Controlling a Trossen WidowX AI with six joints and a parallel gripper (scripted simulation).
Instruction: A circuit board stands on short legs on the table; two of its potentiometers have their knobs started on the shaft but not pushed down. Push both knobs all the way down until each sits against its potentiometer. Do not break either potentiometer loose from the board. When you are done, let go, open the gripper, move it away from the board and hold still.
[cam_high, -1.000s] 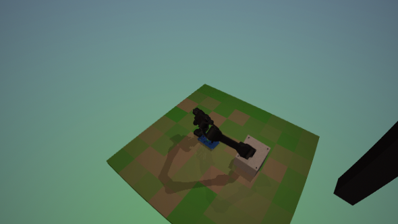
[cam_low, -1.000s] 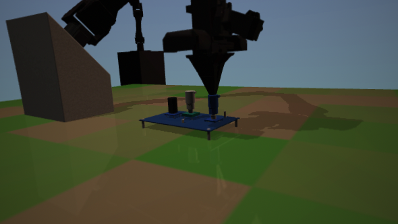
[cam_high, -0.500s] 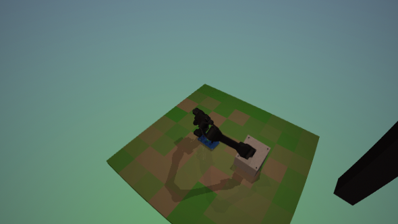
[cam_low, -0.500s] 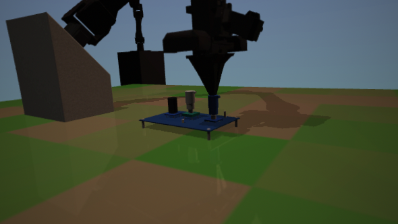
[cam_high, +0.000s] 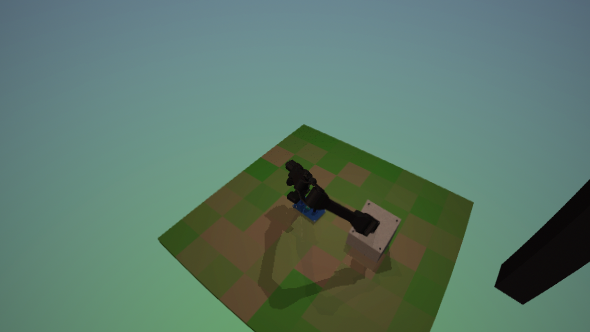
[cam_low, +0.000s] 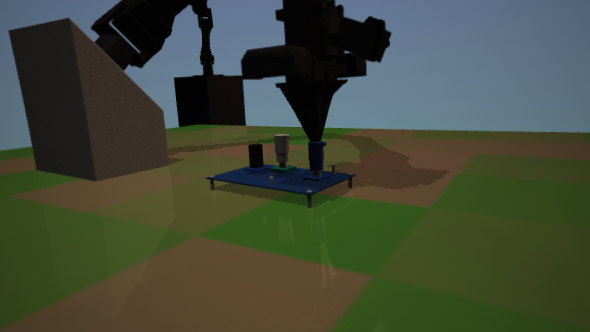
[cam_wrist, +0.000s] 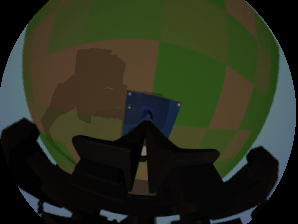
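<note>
Now: gripper tip 10 mm above the blue knob.
</note>
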